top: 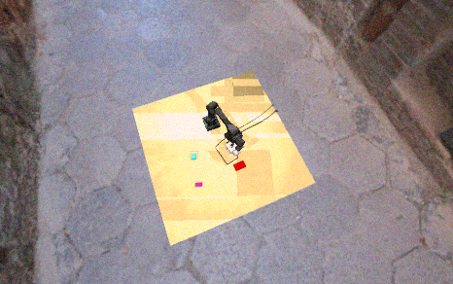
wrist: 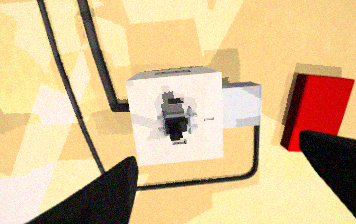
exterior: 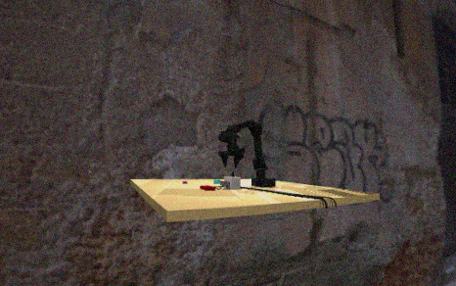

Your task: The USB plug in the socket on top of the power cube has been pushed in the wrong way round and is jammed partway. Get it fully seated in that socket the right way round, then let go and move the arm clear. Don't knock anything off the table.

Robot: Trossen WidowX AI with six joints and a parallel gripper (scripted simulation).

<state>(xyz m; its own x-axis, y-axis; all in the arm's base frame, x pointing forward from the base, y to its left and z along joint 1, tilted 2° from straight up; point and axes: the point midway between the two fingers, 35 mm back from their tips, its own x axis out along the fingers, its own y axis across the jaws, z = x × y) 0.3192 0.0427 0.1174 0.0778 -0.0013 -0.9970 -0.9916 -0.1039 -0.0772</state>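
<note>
The USB plug is 40 mm below my gripper tip and 20 mm behind it. Round my gripper tip: cyan block (330 mm to the right, 130 mm behind, 120 mm below); then red block (150 mm ahead, 130 mm below, 30 mm to the right); then purple block (410 mm to the right, 130 mm below, 100 mm ahead).
</note>
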